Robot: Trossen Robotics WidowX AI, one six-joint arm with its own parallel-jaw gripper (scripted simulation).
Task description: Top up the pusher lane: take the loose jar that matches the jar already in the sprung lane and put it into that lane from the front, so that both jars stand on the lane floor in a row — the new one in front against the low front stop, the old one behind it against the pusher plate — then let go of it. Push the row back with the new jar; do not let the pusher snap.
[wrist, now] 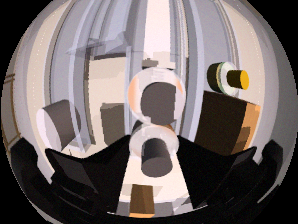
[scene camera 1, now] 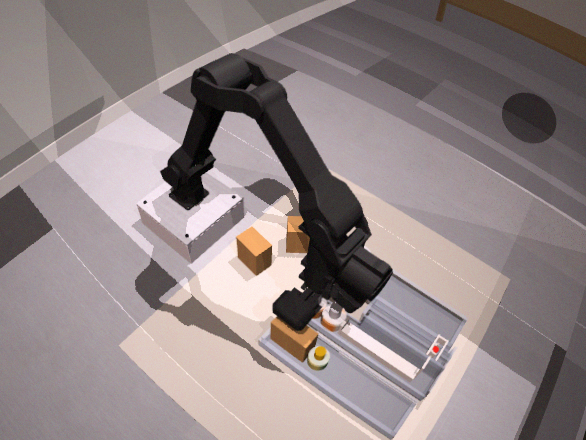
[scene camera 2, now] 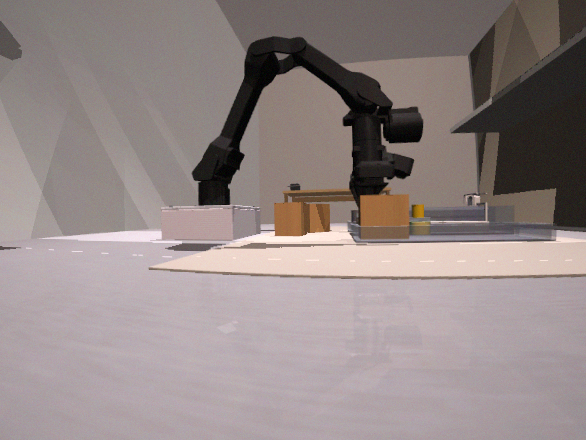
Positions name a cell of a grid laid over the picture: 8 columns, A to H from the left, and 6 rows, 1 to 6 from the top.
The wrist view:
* my gripper: E4
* brown box: G4
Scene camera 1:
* my gripper: E5
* brown box: E5
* white pusher bar: E5
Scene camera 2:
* my gripper: F4
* brown box: F3
